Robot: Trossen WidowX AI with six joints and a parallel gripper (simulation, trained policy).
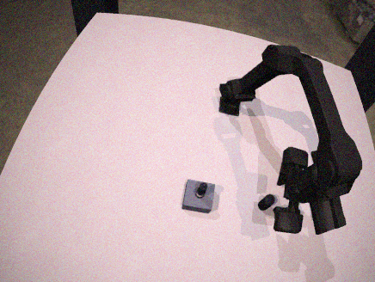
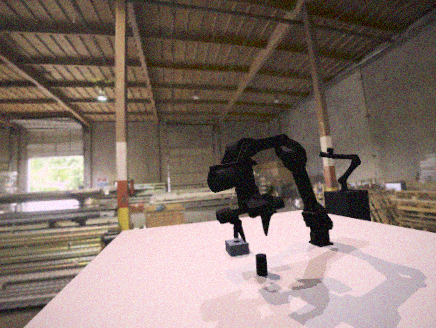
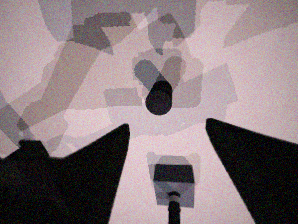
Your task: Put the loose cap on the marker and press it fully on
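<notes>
Right now the dark cap is 10 mm behind my gripper tip and 70 mm below it. Also, from my gripper tip: grey holder block (180 mm to the right, 80 mm below).
</notes>
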